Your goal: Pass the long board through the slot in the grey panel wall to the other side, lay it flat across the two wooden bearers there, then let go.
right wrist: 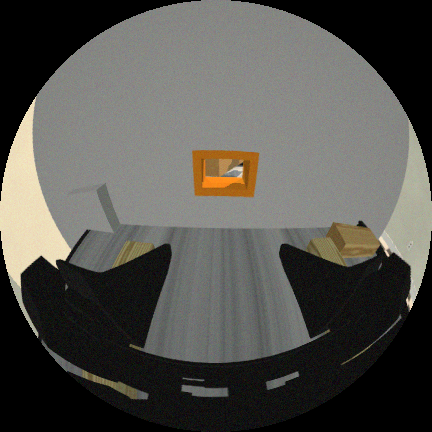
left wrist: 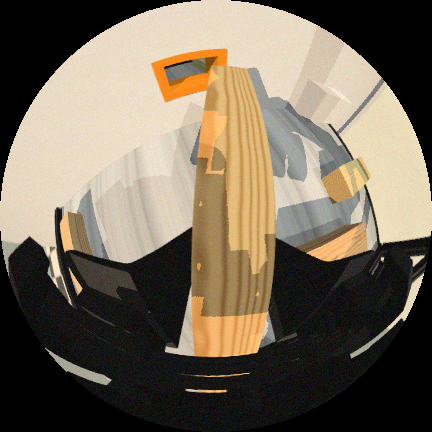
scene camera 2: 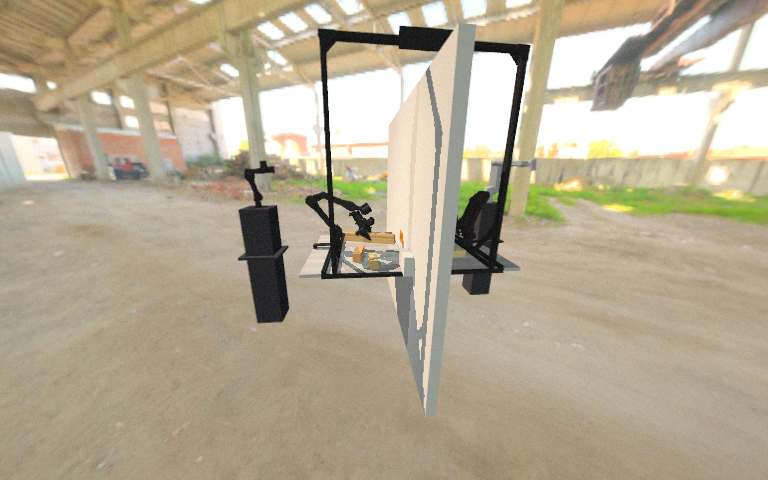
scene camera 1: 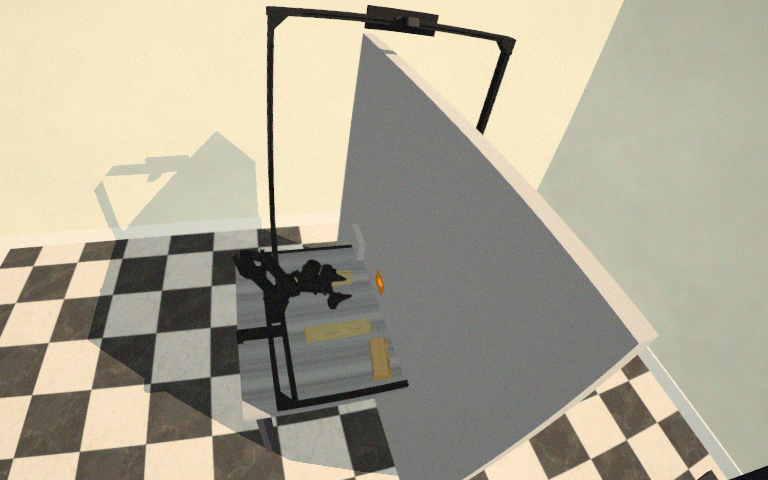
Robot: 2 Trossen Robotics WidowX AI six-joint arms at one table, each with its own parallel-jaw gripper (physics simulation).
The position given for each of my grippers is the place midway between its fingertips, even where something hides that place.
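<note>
Scene camera 1 gives me my right gripper (scene camera 1: 348,287), which is open and holds nothing, and a grey panel wall (scene camera 1: 502,320). In scene camera 2 I see the wall (scene camera 2: 426,137) again. The right wrist view has my right gripper (right wrist: 227,250) in it, together with an orange-framed slot (right wrist: 215,186) and the wall (right wrist: 114,146). As for the left wrist view, it shows me my left gripper (left wrist: 224,232), and there too are the slot (left wrist: 174,88) and the wall (left wrist: 112,104).
</note>
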